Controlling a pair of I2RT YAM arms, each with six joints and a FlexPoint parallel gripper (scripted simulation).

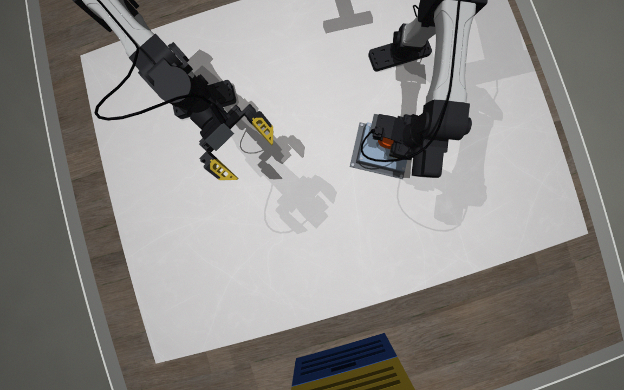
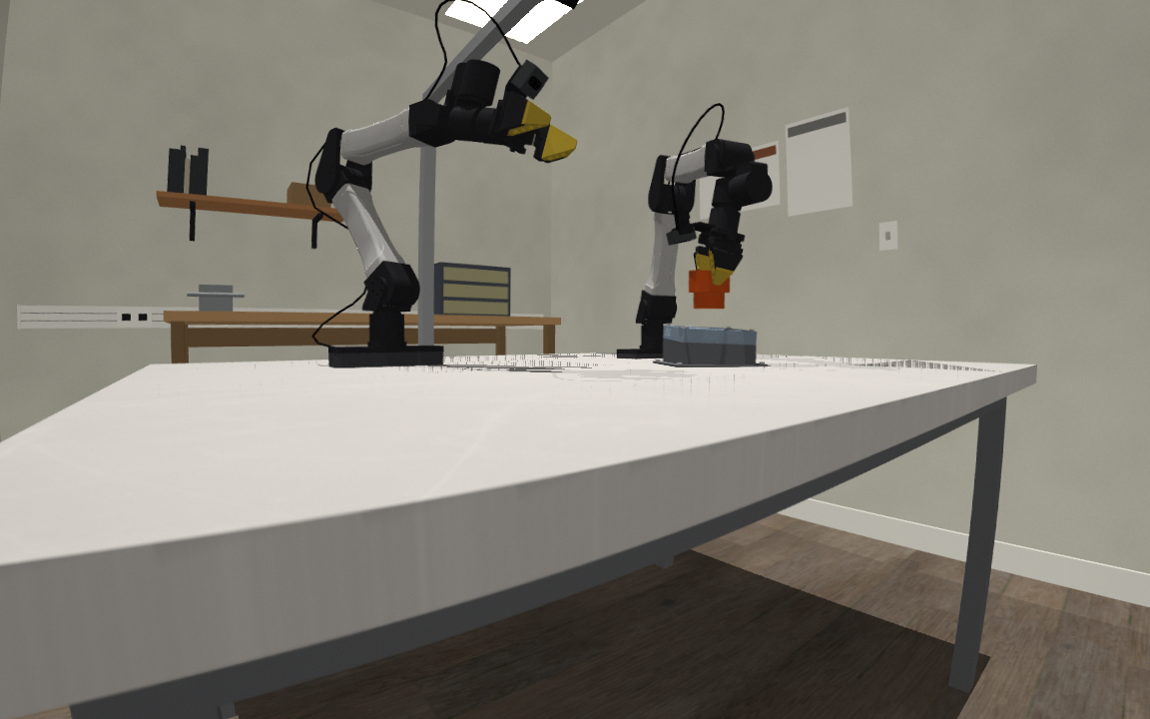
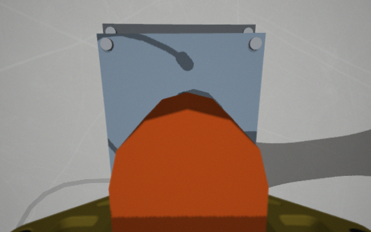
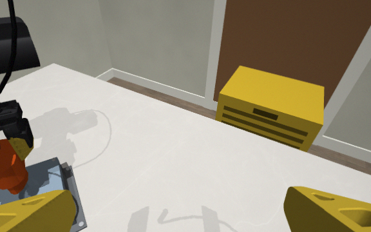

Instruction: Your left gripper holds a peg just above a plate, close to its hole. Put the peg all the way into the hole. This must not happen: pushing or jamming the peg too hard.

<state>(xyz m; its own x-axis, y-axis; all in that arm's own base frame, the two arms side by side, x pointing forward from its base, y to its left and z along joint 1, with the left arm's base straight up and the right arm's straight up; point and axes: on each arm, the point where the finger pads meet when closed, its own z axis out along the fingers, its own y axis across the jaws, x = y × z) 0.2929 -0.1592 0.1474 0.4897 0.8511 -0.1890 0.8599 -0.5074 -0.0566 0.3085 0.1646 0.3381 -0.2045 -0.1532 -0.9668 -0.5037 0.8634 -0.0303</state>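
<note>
My left gripper is now 1 cm to the left of the light blue plate and 11 cm above it. Round my left hand: orange peg: 2 cm below; then grey flange: 1 cm to the right, 15 cm below.
</note>
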